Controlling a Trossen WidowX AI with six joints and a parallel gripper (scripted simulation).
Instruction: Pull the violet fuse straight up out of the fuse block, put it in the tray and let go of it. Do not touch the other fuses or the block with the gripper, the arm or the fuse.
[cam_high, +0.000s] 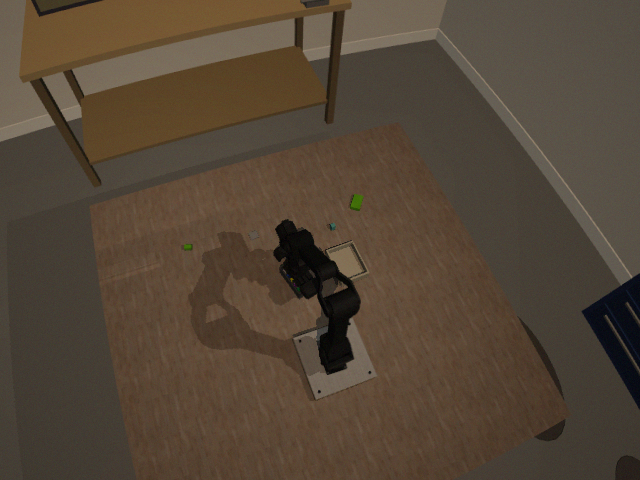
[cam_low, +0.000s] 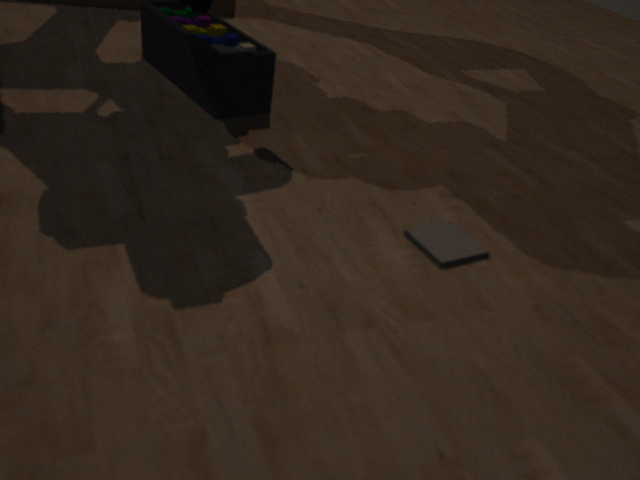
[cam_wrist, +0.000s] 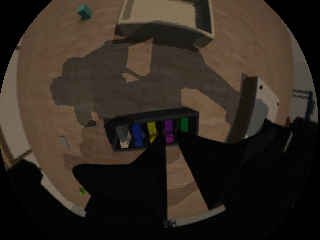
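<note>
My gripper tip is 2 cm above the violet fuse. The rest, counted from my gripper tip: small grey plate: 23 cm ahead, 9 cm to the left, 4 cm below; then beige tray: 18 cm to the right, 4 cm below, 3 cm ahead.
</note>
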